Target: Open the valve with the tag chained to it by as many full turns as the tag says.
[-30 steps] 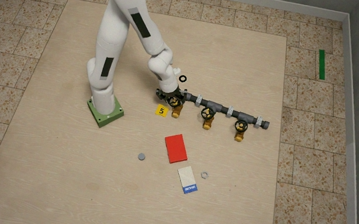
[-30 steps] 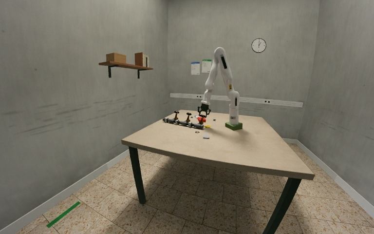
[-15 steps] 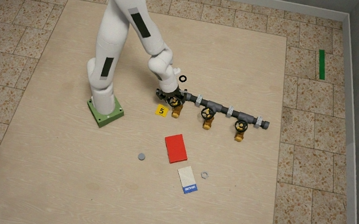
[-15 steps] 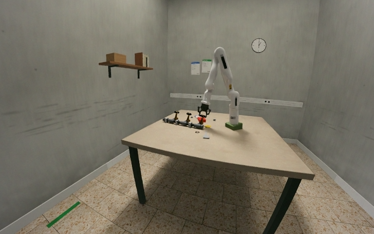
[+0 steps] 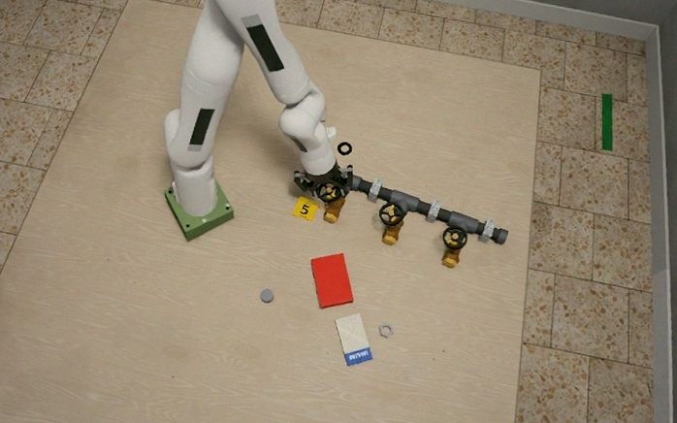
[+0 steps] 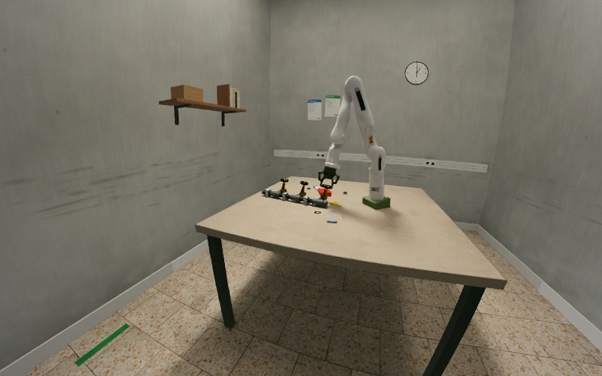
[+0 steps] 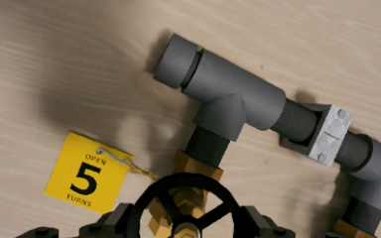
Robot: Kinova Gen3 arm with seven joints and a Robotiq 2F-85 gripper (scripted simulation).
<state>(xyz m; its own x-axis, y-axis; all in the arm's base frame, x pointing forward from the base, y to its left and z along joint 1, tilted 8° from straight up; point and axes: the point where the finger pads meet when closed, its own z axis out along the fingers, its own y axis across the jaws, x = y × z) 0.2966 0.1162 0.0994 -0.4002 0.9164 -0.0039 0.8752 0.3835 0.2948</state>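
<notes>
The yellow tag lies 60 mm behind my hand, 10 mm to the right of it and 110 mm below it. Round my hand: blue card 190 mm ahead, 290 mm to the right, 100 mm below; then red block 80 mm ahead, 180 mm to the right, 100 mm below; then grey disc 50 mm behind, 270 mm to the right, 100 mm below.
</notes>
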